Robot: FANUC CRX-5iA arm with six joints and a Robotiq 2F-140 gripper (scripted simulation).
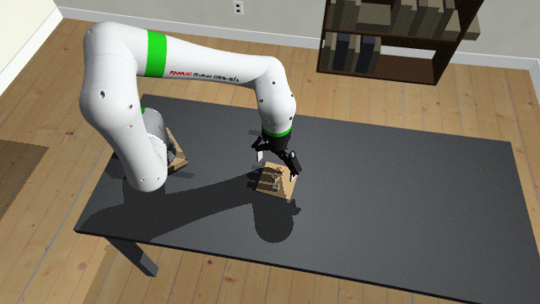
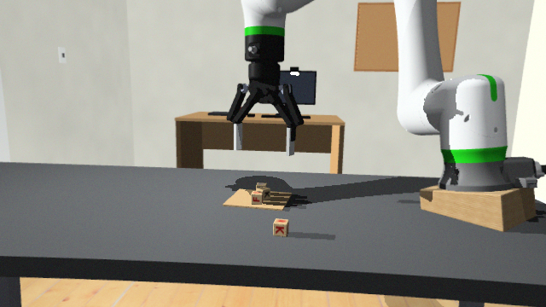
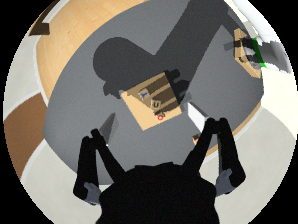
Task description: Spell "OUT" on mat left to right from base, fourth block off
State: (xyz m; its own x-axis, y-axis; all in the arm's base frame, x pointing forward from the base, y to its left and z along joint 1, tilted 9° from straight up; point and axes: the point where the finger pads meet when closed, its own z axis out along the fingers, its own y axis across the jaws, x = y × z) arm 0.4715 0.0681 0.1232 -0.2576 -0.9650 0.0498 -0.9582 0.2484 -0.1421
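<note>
My hand is 2 cm to the right of the tan mat and 12 cm above it.
</note>
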